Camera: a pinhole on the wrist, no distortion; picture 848 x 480 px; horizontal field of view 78.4 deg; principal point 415.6 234.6 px. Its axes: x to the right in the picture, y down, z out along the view. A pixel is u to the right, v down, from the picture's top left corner.
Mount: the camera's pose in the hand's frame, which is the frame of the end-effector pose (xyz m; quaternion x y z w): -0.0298 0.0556 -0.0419 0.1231 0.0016 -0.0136 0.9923
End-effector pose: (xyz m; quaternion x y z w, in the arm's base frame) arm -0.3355 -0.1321 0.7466 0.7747 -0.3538 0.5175 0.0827
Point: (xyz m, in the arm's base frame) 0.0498 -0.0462 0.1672
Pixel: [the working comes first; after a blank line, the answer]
In the camera's frame: -0.4234 -0.0962 0.5855

39.6 149.1
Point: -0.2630 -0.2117 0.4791
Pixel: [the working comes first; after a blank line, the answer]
In the camera's frame: -0.1502 0.0785 0.2429

94.2 402.6
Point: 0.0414 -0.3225 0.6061
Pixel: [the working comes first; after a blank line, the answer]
In the camera's frame: 0.0777 0.0021 0.4945

497.3 236.8
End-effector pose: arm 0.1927 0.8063 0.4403 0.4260 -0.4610 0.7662 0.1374
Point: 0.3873 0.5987 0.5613
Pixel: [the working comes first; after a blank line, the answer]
In the camera's frame: 0.0466 -0.0442 0.3630

482.4 171.3
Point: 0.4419 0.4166 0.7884
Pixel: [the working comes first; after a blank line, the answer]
In the camera's frame: 0.2244 -0.0508 0.5998

610.1 190.5
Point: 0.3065 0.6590 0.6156
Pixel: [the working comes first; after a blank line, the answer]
In the camera's frame: 0.1273 -0.0769 0.2886

644.9 96.1
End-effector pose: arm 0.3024 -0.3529 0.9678 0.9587 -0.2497 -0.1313 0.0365
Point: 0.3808 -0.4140 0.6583
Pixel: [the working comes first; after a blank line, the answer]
In the camera's frame: 0.1978 0.0048 0.3291

728.1 242.2
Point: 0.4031 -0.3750 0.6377
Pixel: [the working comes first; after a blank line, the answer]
In the camera's frame: 0.2035 -0.0376 0.3539

714.6 179.4
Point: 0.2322 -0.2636 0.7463
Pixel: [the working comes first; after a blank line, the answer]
In the camera's frame: -0.0194 -0.0603 0.2974

381.7 129.1
